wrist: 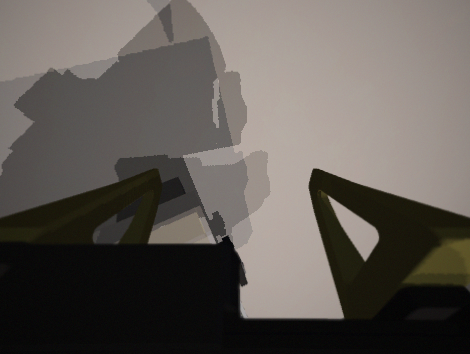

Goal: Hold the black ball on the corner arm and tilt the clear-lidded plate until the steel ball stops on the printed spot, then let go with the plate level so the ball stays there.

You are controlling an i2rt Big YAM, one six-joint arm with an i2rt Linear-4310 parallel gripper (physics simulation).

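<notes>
Part of a pale tan panel, which looks like the plate [182,229], shows at lower left between the left finger and the black gripper body. Its near part is hidden behind that body. A small dark piece [243,276] sticks out past the body's edge by the panel's right side; I cannot tell if it is the corner arm. The black ball, the steel ball and the printed spot do not show. My gripper [235,177] is open, with its two olive fingers wide apart and nothing between them. The left finger overlaps the view of the panel's far side.
A dark grey area with a darker rectangle [174,187] lies beyond the panel, partly behind the left finger. Large overlapping grey shadows fall across the pale table top [360,100] at upper left and centre. The black gripper body covers the bottom of the view.
</notes>
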